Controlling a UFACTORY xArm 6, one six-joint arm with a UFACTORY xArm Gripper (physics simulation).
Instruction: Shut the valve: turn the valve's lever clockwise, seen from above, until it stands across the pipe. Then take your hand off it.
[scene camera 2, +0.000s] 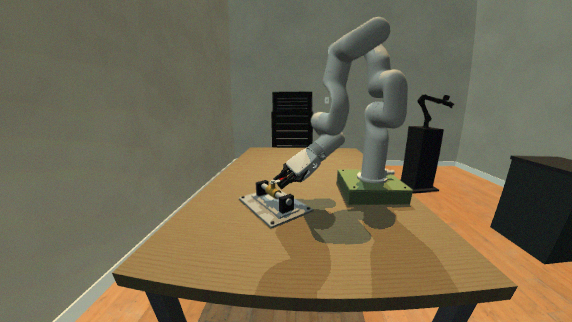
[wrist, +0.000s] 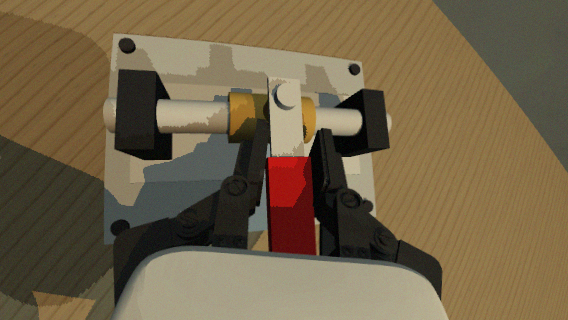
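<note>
The valve's lever has a pale metal end (wrist: 286, 135) and a red grip (wrist: 291, 195). In the wrist view it points toward my gripper and stands about square across the pipe (wrist: 192, 116). The brass valve body (wrist: 242, 116) (scene camera 2: 273, 189) sits on the pipe under the lever's bolt. My gripper (wrist: 289, 142) (scene camera 2: 279, 182) is shut on the red grip, with one black finger on each side. The near end of the grip is hidden by the gripper's housing.
Two black blocks (wrist: 136, 110) (wrist: 375, 120) hold the pipe's ends on a pale base plate (wrist: 165, 62) (scene camera 2: 271, 220), which lies on the wooden table (scene camera 2: 200, 250). The arm stands on a green base (scene camera 2: 380, 196) to the right in the scene view.
</note>
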